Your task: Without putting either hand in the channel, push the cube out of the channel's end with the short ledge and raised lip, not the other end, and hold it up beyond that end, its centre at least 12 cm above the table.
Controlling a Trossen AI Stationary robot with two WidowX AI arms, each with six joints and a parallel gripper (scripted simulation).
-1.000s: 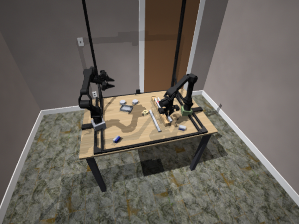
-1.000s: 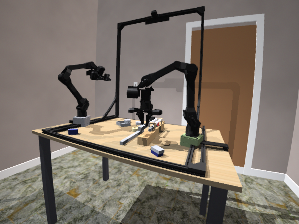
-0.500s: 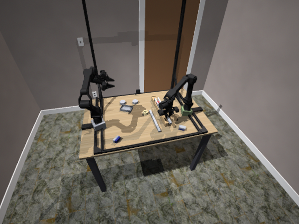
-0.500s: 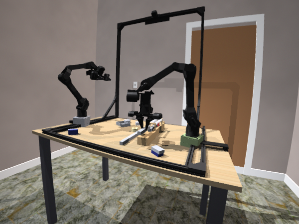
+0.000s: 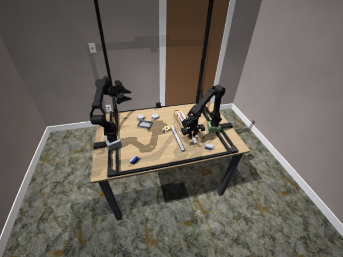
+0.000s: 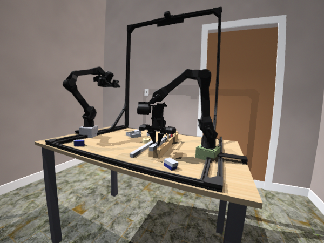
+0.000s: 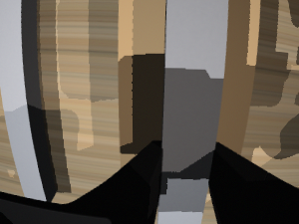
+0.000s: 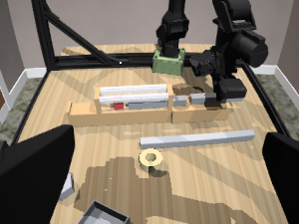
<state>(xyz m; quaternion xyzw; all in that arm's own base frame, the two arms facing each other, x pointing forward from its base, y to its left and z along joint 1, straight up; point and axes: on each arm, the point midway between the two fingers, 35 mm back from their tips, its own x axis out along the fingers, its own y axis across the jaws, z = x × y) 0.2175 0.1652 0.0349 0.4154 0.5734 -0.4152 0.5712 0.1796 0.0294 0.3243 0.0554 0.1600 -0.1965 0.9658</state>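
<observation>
My left hand is 60 mm past the long grey rod, 100 mm to the left of it and 80 mm above it. From my left hand the other things lie so: grey tray: 300 mm behind, 340 mm to the right, 80 mm below; then wooden channel: 220 mm behind, 10 mm to the right, 30 mm below; then tape roll: 190 mm behind, 160 mm to the right, 80 mm below.
</observation>
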